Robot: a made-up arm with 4 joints.
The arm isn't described. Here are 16 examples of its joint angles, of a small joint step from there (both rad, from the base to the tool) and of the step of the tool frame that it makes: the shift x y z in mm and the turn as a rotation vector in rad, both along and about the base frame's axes.
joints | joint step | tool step
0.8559 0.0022 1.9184 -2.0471 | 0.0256 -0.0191 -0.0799 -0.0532 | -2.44 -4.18 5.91 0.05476 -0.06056 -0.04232
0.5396 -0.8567 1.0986 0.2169 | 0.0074 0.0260 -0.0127 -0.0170 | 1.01 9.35 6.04 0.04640 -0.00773 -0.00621
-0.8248 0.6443 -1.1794 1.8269 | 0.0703 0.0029 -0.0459 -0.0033 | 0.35 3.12 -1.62 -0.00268 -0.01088 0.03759
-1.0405 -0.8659 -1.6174 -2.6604 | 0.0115 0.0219 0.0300 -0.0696 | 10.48 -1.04 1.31 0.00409 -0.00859 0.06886
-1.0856 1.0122 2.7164 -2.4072 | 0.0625 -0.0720 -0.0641 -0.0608 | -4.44 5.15 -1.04 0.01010 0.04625 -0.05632
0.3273 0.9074 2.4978 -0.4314 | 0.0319 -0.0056 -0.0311 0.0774 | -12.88 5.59 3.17 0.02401 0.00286 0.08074
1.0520 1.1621 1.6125 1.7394 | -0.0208 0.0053 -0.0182 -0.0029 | 3.22 6.64 -0.53 0.00857 -0.00697 -0.04102
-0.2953 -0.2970 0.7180 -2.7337 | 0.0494 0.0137 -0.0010 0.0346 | 1.67 1.61 3.11 -0.01504 0.03610 0.05761
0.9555 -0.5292 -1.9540 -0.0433 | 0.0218 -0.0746 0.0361 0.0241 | -3.84 11.74 3.83 -0.10918 -0.01319 0.03927
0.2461 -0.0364 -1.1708 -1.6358 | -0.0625 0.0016 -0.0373 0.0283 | -7.58 -0.85 -0.72 0.00668 -0.04626 -0.07800
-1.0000 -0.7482 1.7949 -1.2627 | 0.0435 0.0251 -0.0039 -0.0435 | 0.71 8.28 4.36 -0.01977 -0.03550 0.02249
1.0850 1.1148 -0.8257 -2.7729 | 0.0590 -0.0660 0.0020 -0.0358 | -7.09 8.79 -0.01 -0.01532 -0.01085 0.07423
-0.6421 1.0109 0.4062 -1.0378 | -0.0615 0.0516 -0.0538 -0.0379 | -24.03 -3.61 -19.66 0.07945 -0.13211 -0.07925
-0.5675 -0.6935 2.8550 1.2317 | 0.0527 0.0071 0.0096 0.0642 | -10.30 -1.80 12.87 0.05455 0.06576 0.03898
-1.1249 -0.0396 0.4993 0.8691 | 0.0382 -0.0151 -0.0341 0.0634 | 4.35 11.24 -12.43 -0.04086 0.06480 0.02670
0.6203 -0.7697 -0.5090 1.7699 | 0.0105 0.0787 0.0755 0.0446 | 0.98 -4.28 2.65 -0.03572 0.03802 -0.03673
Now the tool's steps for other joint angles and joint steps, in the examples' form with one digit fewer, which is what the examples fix.
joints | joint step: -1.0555 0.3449 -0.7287 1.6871 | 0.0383 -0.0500 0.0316 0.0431
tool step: 26.2 4.6 -14.4 0.0064 0.1293 0.0206
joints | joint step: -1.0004 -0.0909 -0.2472 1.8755 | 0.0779 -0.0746 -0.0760 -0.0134
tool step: 7.3 19.7 -11.8 -0.0620 0.0258 0.0488
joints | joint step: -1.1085 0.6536 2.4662 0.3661 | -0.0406 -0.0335 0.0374 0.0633
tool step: -4.1 2.3 -8.8 -0.0125 0.0541 0.0395
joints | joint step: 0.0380 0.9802 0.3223 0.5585 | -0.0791 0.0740 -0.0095 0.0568
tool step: -11.3 -25.0 8.9 0.0242 -0.0542 -0.0723
